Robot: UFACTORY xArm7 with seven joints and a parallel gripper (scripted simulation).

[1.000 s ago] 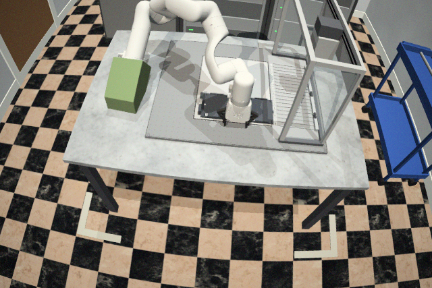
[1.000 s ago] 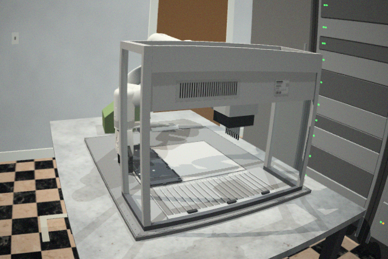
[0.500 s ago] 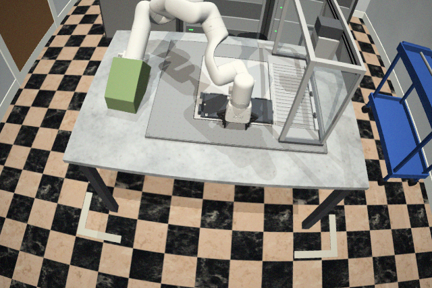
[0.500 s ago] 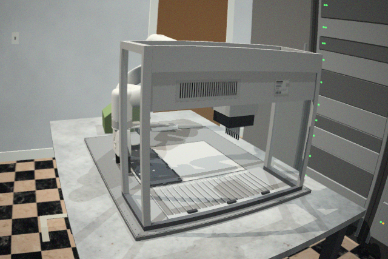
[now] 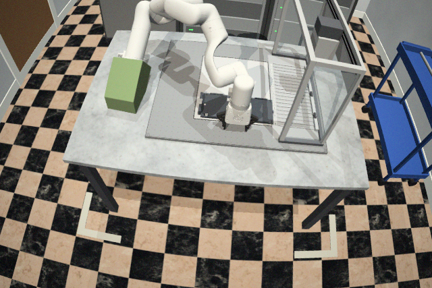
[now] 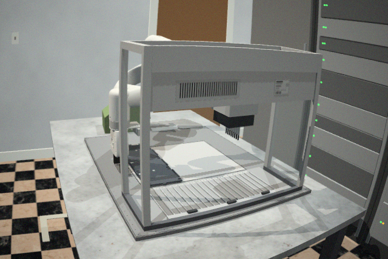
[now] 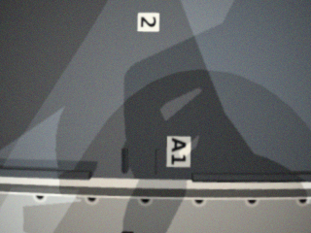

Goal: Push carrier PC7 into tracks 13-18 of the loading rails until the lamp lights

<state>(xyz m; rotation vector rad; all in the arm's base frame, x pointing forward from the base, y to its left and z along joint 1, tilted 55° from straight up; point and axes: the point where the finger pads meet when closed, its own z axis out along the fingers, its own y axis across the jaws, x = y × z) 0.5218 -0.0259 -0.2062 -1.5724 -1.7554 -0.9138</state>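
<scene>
Now: hand 11 cm to the right of the carrier PC7 and 1 cm past it.
</scene>
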